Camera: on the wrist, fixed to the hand. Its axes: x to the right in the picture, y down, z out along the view.
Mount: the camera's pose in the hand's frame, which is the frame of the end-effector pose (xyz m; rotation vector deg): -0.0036 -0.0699 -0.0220 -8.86 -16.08 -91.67
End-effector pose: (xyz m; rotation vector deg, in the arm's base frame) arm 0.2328 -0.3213 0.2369 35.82 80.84 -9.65
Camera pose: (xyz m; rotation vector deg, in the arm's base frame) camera 0.1804 -0.3692 0.2183 -43.72 75.60 -75.52
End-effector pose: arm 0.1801 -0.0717 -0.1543 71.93 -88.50 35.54
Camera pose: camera 0.2529 -0.0743 -0.1633 113.09 -20.64 -40.91
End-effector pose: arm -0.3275 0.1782 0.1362 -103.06 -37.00 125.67
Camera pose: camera -0.3121 0.2420 0.1691 -24.14 -89.17 66.90
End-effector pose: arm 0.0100 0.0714 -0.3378 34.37 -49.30 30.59
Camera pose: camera 0.0651 0.0357 -0.3706 58.01 -25.04 -61.45
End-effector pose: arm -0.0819 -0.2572 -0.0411 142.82 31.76 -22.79
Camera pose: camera -0.1139 -0.1923 -0.0534 73.26 126.68 -64.98
